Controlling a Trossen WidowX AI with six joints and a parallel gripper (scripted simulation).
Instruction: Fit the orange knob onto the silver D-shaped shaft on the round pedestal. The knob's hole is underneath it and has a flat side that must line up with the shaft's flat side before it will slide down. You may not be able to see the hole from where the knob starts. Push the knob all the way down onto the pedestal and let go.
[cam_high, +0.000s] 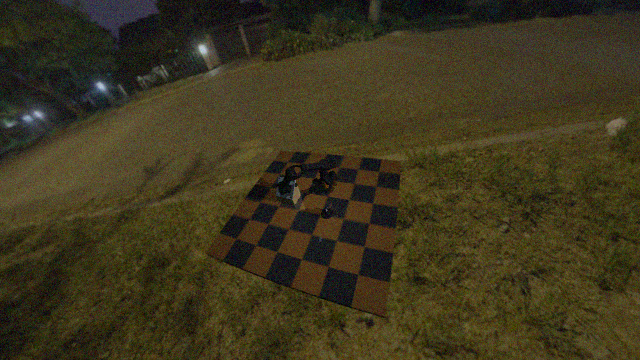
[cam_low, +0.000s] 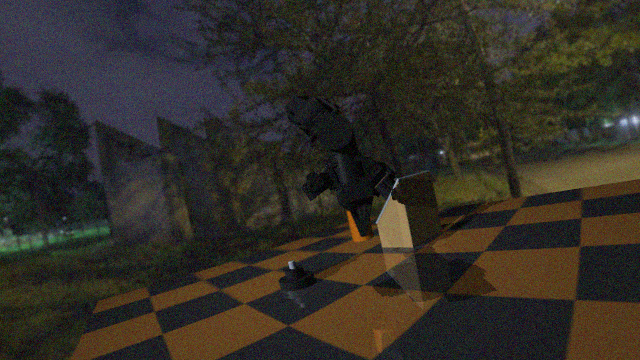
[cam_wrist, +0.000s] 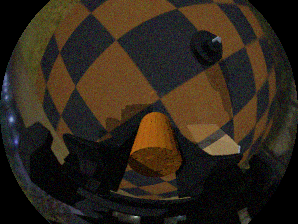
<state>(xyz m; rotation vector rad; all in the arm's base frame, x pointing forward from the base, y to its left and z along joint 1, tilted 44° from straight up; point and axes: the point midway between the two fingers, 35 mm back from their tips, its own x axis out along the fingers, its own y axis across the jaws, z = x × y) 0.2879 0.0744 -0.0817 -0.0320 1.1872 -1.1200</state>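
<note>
Right now my gripper tip is 6 cm short of the round pedestal, 19 cm to the left of it and 7 cm above it. Also, from my gripper tip: orange knob 3 cm above.
</note>
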